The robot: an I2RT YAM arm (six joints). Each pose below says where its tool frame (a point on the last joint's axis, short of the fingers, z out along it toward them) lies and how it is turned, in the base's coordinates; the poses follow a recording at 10 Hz.
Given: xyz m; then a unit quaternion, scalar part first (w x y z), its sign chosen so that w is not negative.
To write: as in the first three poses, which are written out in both.
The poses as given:
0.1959 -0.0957 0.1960 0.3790 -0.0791 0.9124 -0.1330
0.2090 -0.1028 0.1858 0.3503 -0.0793 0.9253 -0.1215
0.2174 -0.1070 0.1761 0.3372 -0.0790 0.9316 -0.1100
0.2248 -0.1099 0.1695 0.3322 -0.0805 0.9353 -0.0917
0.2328 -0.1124 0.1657 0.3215 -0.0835 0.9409 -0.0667
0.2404 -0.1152 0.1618 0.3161 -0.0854 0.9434 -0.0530
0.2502 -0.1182 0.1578 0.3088 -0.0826 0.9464 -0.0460
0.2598 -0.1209 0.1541 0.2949 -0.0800 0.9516 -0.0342
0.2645 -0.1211 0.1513 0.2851 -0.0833 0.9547 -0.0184
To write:
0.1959 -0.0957 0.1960 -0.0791 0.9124 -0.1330 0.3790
0.2090 -0.1028 0.1858 -0.0793 0.9253 -0.1215 0.3503
0.2174 -0.1070 0.1761 -0.0790 0.9316 -0.1100 0.3372
0.2248 -0.1099 0.1695 -0.0805 0.9353 -0.0917 0.3322
0.2328 -0.1124 0.1657 -0.0835 0.9409 -0.0667 0.3215
0.2404 -0.1152 0.1618 -0.0854 0.9434 -0.0530 0.3161
0.2502 -0.1182 0.1578 -0.0826 0.9464 -0.0460 0.3088
0.2598 -0.1209 0.1541 -0.0800 0.9516 -0.0342 0.2949
0.2645 -0.1211 0.1513 -0.0833 0.9547 -0.0184 0.2851

